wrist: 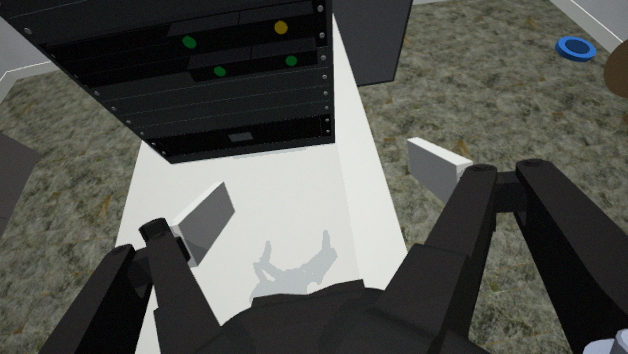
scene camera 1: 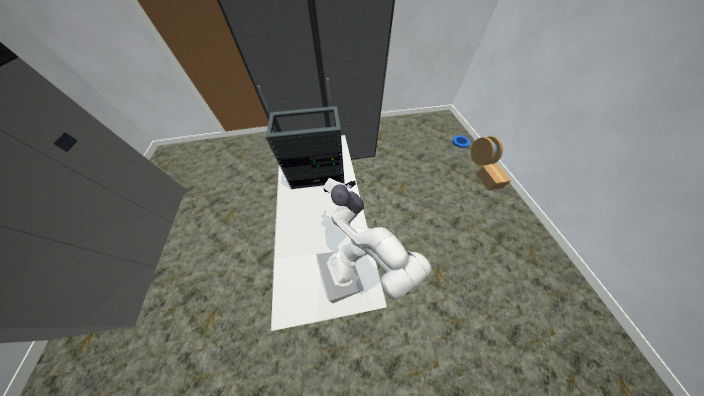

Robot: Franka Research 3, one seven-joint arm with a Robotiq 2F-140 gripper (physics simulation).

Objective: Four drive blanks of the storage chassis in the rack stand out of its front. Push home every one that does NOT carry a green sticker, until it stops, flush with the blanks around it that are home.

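The black rack [scene camera 1: 304, 133] [wrist: 330, 102] holds the storage chassis. In the wrist view four dark drive blanks stand out of its front in two rows. The upper left blank [wrist: 202, 28] carries a green sticker [wrist: 189, 42], and the upper right blank [wrist: 275, 13] a yellow sticker [wrist: 281, 27]. The lower left blank [wrist: 220, 58] and the lower right blank [wrist: 283, 48] carry green stickers [wrist: 220, 71] [wrist: 291, 60]. My gripper [scene camera 1: 341, 184] [wrist: 316, 177] is open and empty, in front of the rack's lower part, apart from it.
The rack and the arm's grey base plate [scene camera 1: 324, 280] stand on a white surface [scene camera 1: 297, 290] [wrist: 285, 185]. A dark cabinet [scene camera 1: 360, 90] [wrist: 372, 45] is behind the rack. A blue ring [scene camera 1: 454, 142] [wrist: 561, 50], a brown spool [scene camera 1: 481, 151] and a wooden box [scene camera 1: 494, 177] are at the right.
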